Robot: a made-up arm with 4 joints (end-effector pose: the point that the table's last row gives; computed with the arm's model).
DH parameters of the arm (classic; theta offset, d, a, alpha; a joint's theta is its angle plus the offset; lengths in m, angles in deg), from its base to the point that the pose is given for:
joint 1: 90 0.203 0.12 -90
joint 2: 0 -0.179 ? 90
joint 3: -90 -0.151 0.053 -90
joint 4: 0 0.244 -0.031 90
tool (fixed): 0 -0.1 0 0
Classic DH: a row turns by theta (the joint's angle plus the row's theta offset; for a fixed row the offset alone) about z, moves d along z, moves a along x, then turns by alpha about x.
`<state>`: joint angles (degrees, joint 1 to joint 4).
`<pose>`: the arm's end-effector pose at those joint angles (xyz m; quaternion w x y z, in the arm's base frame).
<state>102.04 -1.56 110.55 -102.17</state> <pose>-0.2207 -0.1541 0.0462 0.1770 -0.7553 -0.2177 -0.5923</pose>
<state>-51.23 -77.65 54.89 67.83</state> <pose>0.2108 0.2336 0.3254 0.9258 0.2988 0.0186 0.2309</pose>
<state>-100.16 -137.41 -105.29 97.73</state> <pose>0.0866 -0.4477 0.3074 0.0840 -0.8791 0.0328 -0.4680</pose>
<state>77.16 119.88 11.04 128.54</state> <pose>0.1115 0.1043 -0.0253 0.5815 -0.6289 0.1191 -0.5021</pose>
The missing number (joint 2, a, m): 0.062
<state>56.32 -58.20 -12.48 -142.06</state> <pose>-0.0791 0.4942 0.3846 0.5233 0.4389 -0.6773 -0.2735</pose>
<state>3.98 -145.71 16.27 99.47</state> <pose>0.0755 -0.0517 0.4494 0.2656 0.5745 0.1553 0.7585</pose>
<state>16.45 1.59 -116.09 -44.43</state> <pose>0.3457 0.0785 -0.0372 0.5924 -0.2940 -0.2557 -0.7051</pose>
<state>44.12 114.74 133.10 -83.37</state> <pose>-0.0325 -0.1113 0.2804 0.4023 -0.0902 0.4321 0.8021</pose>
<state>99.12 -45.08 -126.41 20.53</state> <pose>-0.2909 0.3401 -0.0144 0.8202 -0.1071 0.5078 -0.2408</pose>
